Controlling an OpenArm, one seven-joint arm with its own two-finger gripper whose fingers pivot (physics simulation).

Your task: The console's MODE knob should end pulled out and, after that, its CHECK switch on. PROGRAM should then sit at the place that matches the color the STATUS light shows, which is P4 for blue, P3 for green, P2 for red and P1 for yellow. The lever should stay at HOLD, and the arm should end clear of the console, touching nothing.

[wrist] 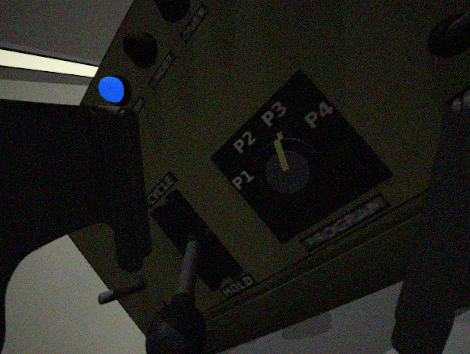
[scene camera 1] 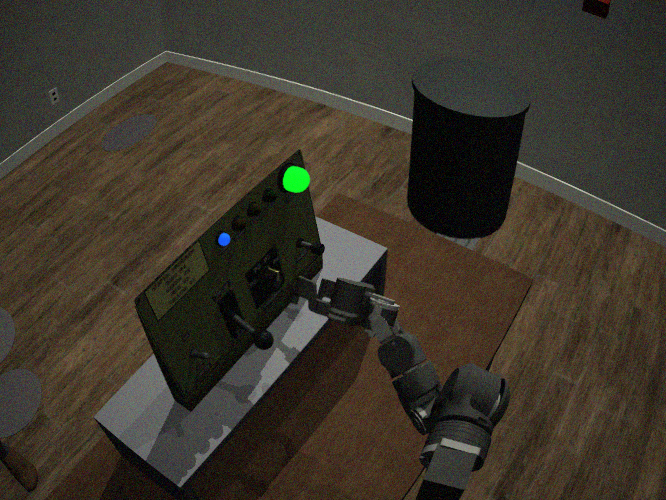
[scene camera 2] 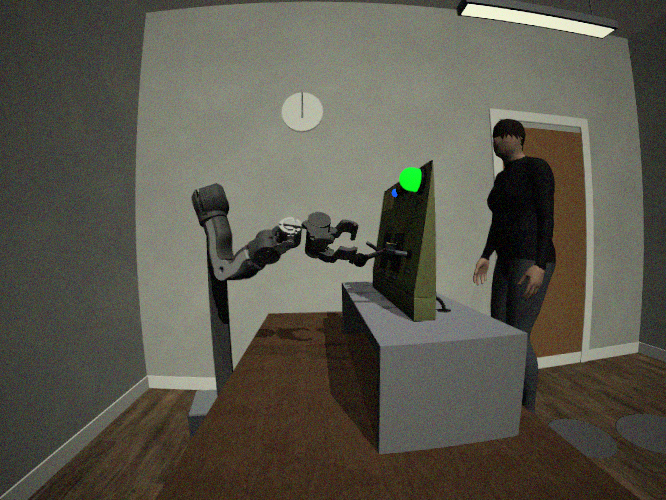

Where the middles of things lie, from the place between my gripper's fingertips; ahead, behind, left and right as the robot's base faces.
Right now the green console (scene camera 1: 185,310) is 110 mm ahead of my hand, 40 mm to the left of it and 10 mm above it.
